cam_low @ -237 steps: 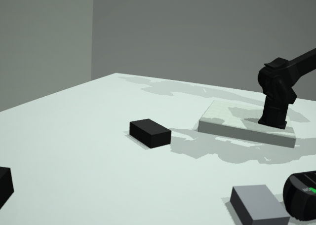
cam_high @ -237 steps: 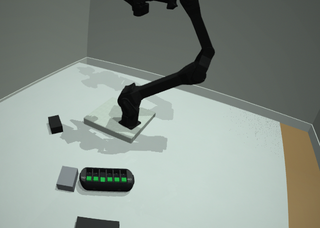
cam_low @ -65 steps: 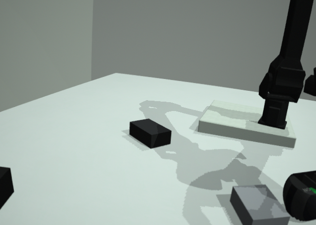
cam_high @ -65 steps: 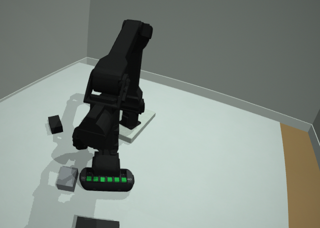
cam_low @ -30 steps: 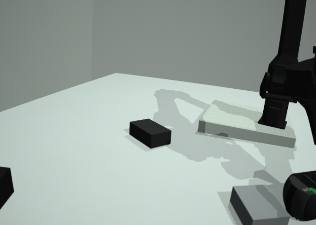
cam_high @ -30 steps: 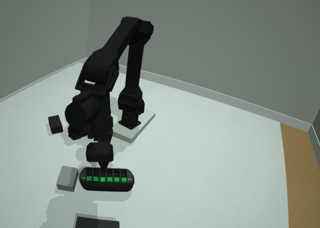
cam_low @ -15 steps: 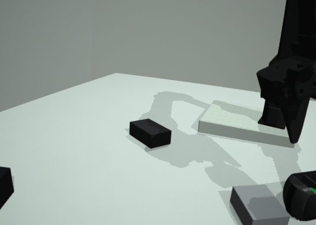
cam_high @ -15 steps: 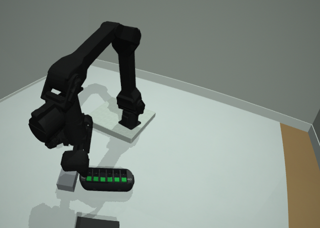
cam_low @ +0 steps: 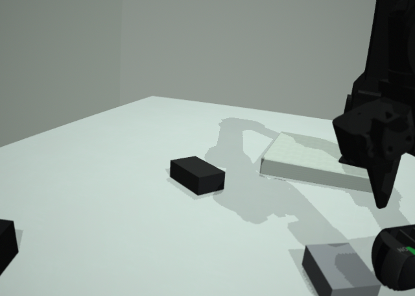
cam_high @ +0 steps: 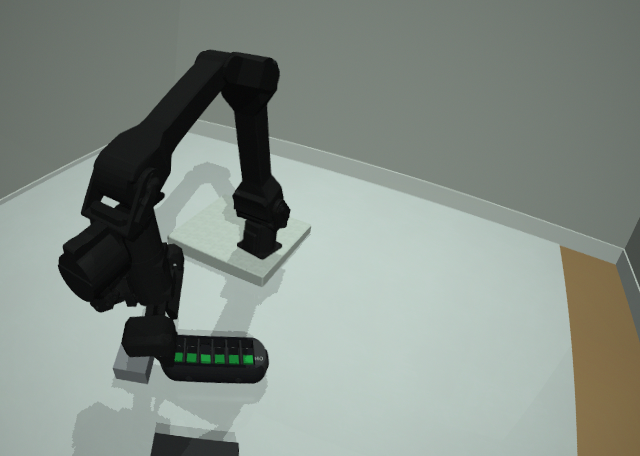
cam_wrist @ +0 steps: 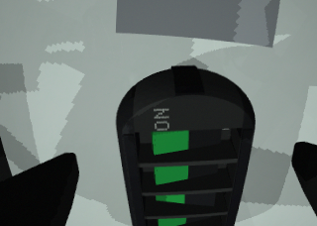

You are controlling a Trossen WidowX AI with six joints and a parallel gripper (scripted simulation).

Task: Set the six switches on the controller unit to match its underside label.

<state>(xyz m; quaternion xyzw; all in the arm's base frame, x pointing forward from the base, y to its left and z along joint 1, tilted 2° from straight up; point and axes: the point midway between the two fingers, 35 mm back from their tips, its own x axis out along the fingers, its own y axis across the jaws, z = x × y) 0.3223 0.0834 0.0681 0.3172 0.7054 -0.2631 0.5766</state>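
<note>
Right now the grey block is 3 cm ahead of my gripper tip, 5 cm to the right of it and 5 cm below it.
</note>
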